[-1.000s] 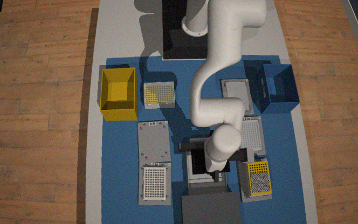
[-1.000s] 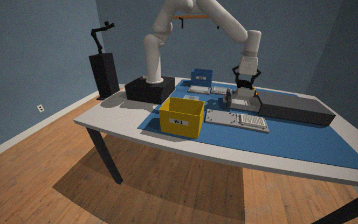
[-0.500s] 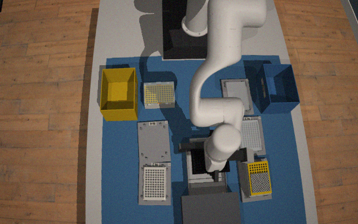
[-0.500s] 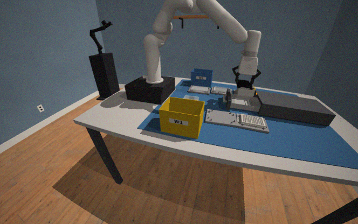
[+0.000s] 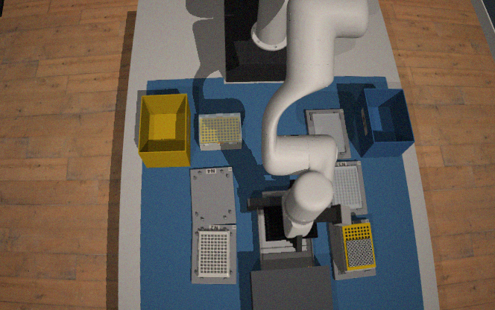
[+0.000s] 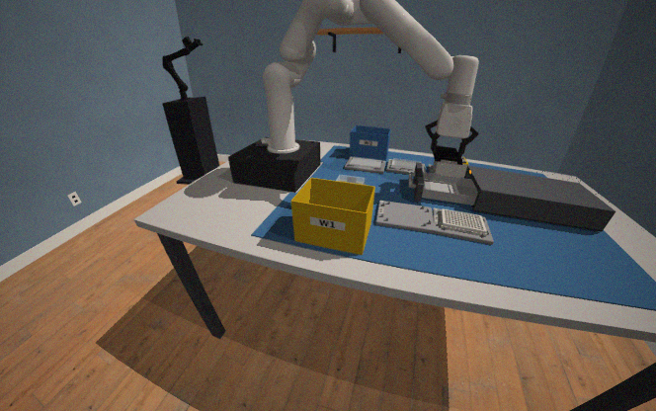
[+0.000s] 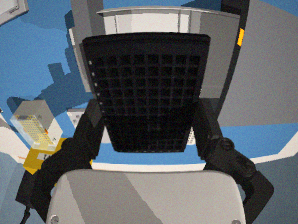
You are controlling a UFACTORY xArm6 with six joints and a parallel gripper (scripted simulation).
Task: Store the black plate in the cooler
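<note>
Right now the cooler drawer is 14 cm below my hand, 3 cm ahead of it and 1 cm to the right of it. The rest, counted from my hand: black plate: 1 cm below; blue bin: 37 cm to the left, 25 cm behind, 12 cm below; yellow bin W1: 34 cm behind, 27 cm to the right, 12 cm below.
</note>
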